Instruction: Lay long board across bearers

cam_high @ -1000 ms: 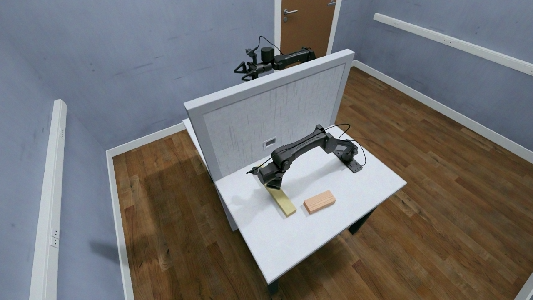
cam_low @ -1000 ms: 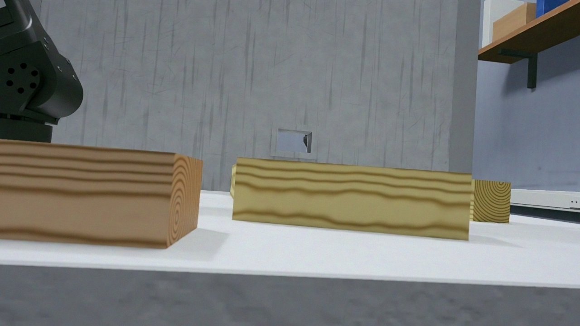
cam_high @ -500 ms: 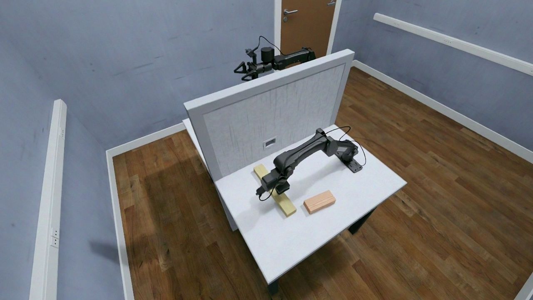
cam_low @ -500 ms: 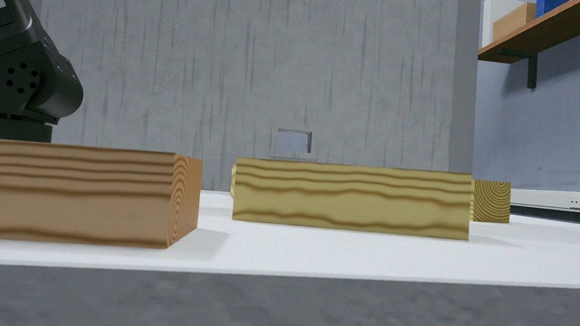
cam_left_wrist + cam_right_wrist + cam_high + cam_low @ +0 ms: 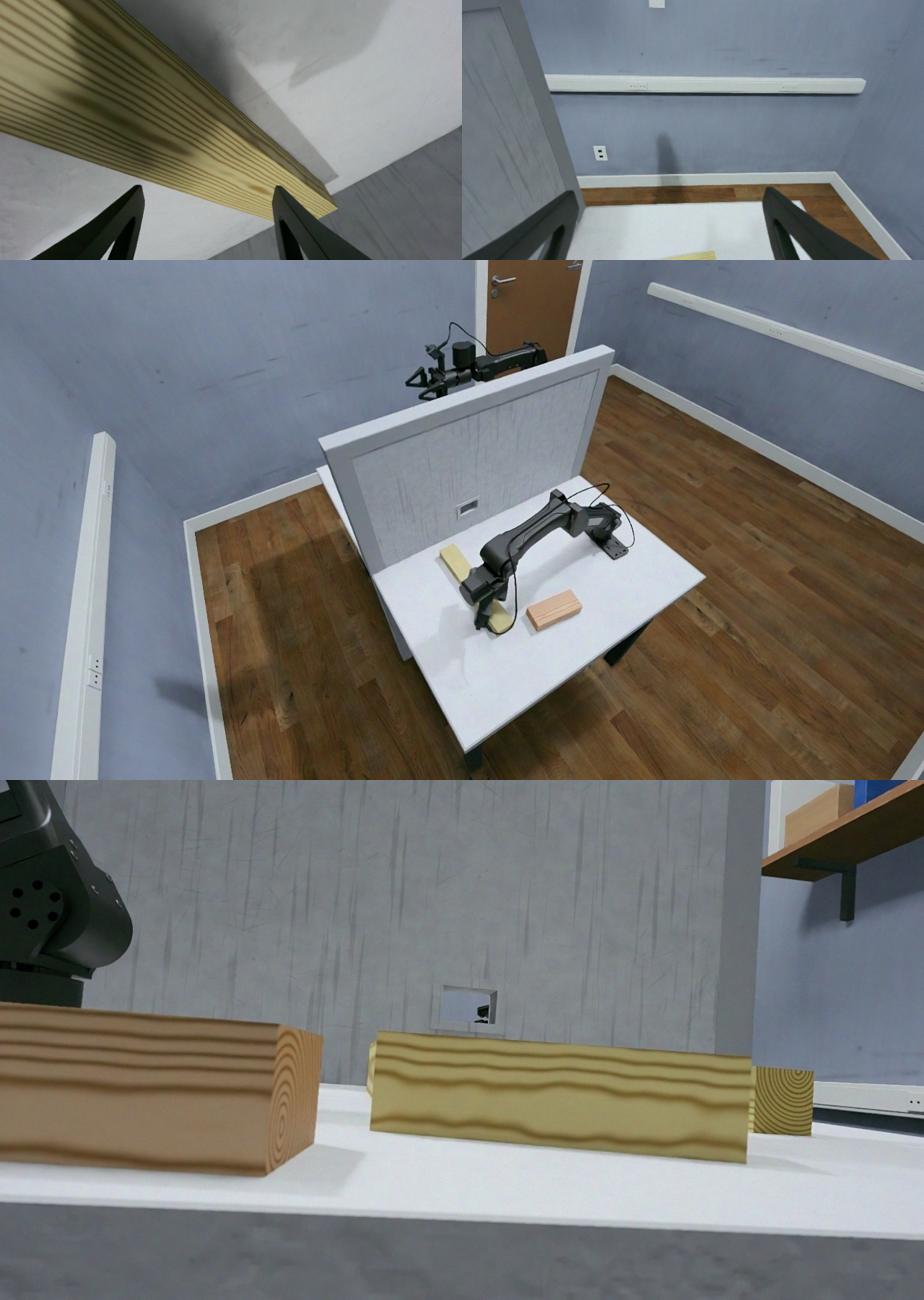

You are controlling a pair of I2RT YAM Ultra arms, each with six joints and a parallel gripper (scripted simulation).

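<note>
Now: left hand 50 mm to the left of the long pale board and 40 mm above it. From my left hand the other things lie so: brown offcut 150 mm behind, 150 mm to the left, 40 mm below; pale wooden bearer 50 mm ahead, 520 mm to the right, 40 mm below.
</note>
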